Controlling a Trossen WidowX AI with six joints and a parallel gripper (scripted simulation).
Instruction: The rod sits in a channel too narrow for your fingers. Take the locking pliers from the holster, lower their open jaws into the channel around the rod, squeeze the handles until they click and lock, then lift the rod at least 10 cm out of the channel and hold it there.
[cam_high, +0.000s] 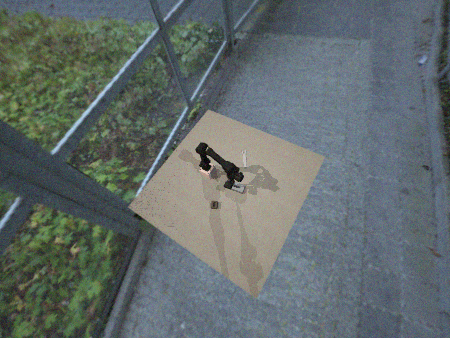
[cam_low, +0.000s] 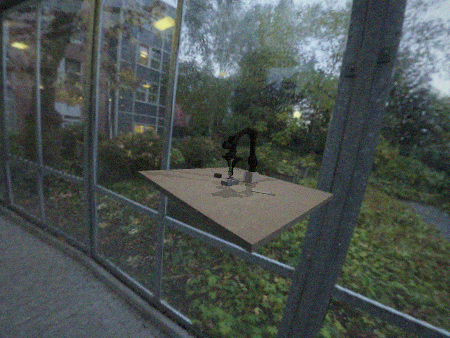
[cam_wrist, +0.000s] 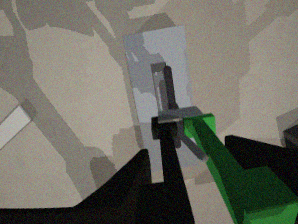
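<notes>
The dark rod is 9 cm below my gripper tip. Round my gripper tip: grey block: 1 cm to the left, 12 cm below; then white bar: 8 cm behind, 33 cm to the left, 14 cm below; then dark holster: 6 cm behind, 22 cm to the right, 13 cm below.
</notes>
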